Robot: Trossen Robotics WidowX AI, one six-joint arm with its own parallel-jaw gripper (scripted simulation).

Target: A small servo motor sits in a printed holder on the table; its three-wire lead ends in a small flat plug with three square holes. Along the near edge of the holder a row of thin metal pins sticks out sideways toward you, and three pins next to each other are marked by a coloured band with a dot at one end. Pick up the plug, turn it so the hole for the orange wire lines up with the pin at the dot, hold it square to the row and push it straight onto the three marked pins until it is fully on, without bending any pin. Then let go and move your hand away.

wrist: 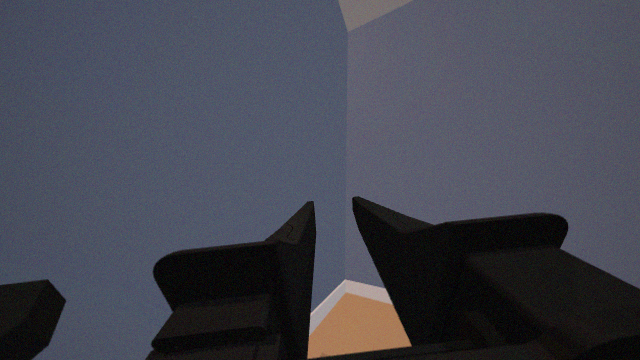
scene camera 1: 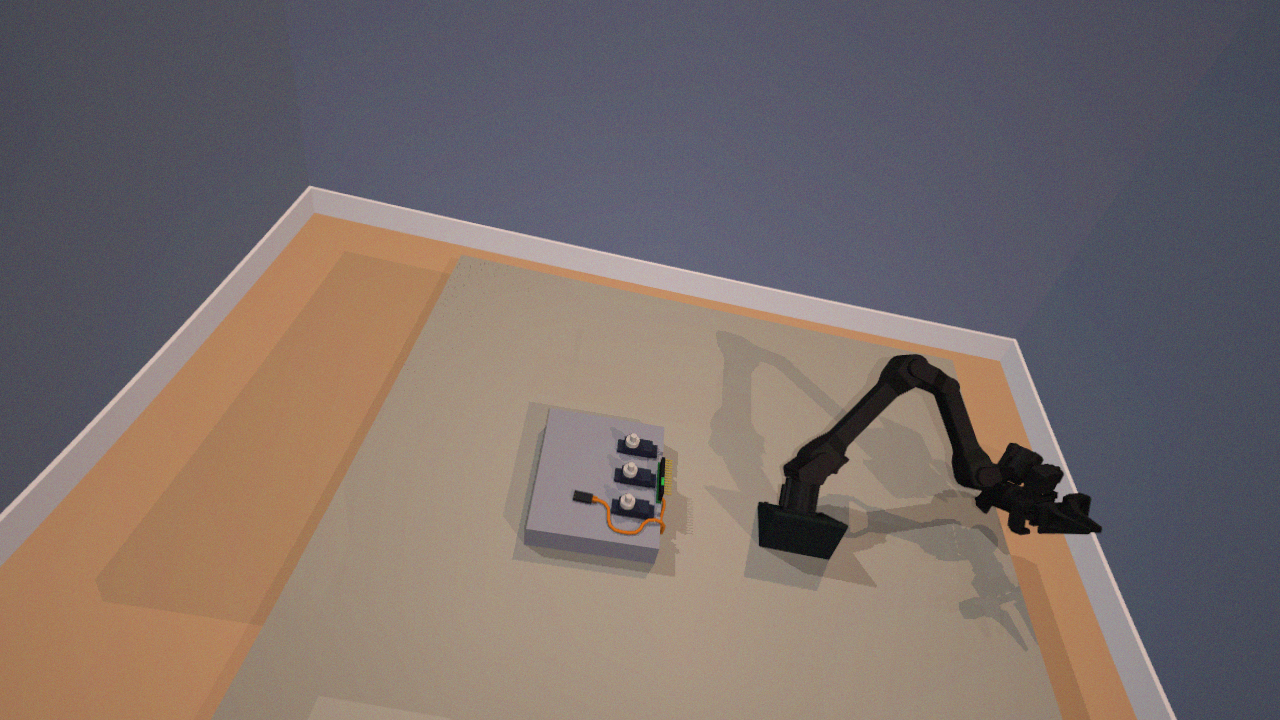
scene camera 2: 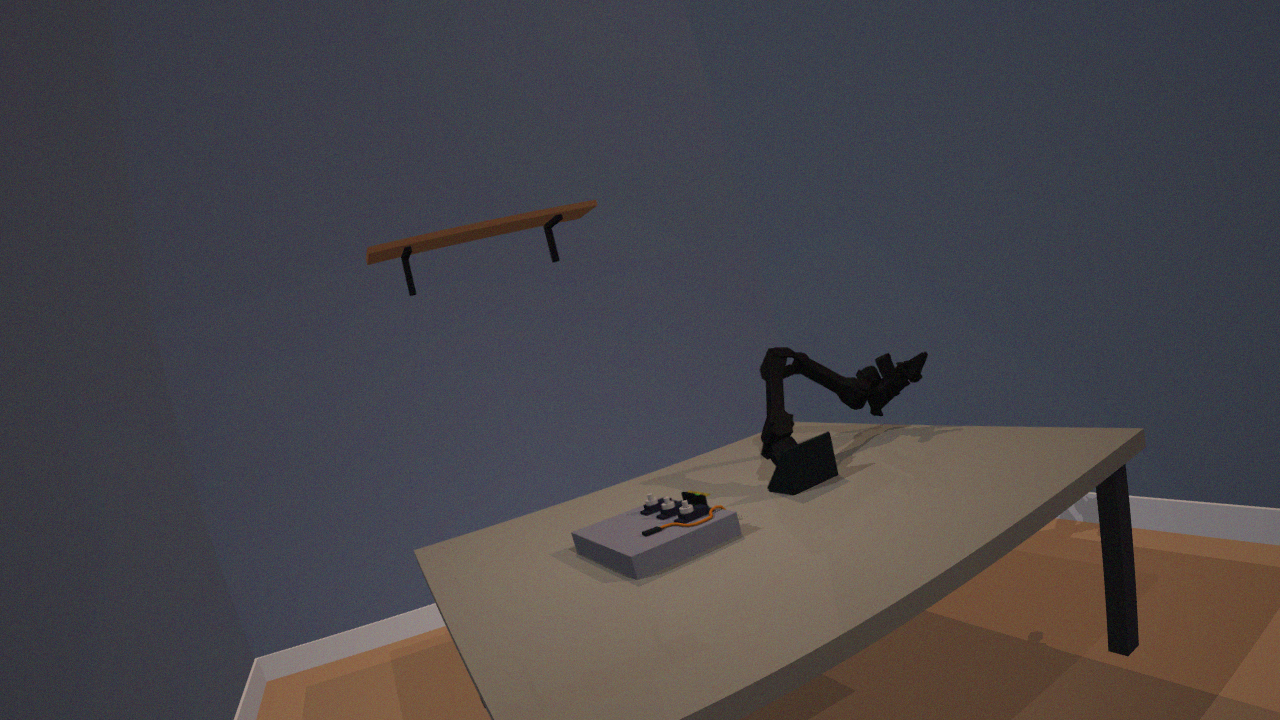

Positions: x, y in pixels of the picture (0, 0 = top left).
Labels:
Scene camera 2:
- my gripper: 925, 353
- grey printed holder: 617, 542

